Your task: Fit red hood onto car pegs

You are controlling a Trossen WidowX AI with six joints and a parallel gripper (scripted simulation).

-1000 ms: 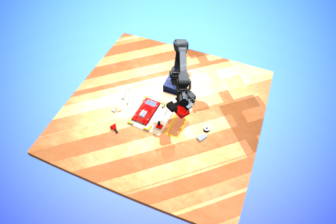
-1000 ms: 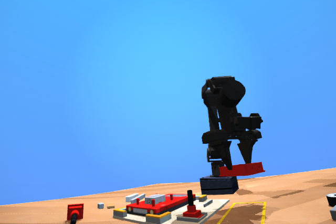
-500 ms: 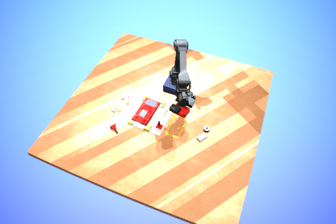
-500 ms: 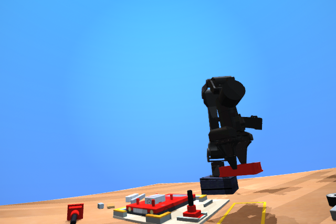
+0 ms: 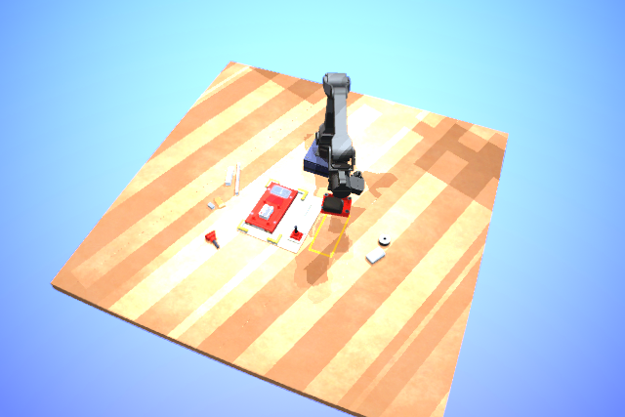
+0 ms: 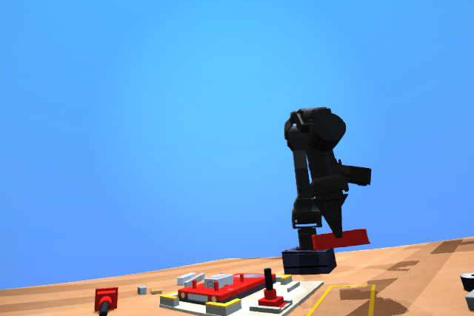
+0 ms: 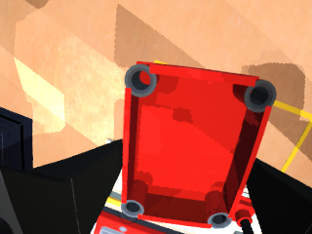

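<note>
Right now the red hood is 10 mm below my gripper tip. Also, from my gripper tip: grey engine block (60 mm ahead, 230 mm to the right, 70 mm below); then jig (40 mm ahead, 200 mm to the right, 80 mm below); then black wheel (30 mm ahead, 180 mm to the left, 90 mm below).
</note>
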